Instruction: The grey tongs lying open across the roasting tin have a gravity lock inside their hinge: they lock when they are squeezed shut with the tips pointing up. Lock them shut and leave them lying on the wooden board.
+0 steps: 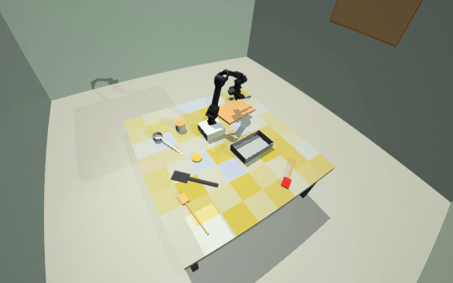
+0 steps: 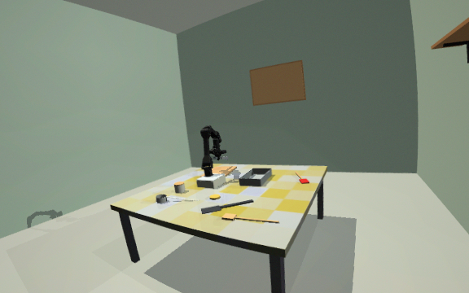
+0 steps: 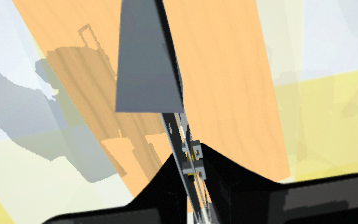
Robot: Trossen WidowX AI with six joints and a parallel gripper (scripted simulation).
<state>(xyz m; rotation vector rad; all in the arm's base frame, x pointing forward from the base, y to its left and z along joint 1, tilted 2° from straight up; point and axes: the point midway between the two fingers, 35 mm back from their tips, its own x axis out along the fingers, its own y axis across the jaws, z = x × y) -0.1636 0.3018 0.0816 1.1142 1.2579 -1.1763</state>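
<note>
Right now my gripper tip is 110 mm above the wooden board. The rest, counted from my gripper tip: red spatula 820 mm ahead, 50 mm to the left, 110 mm below; yellow disc 440 mm ahead, 520 mm to the right, 110 mm below; roasting tin 490 mm ahead, 80 mm to the right, 90 mm below.
</note>
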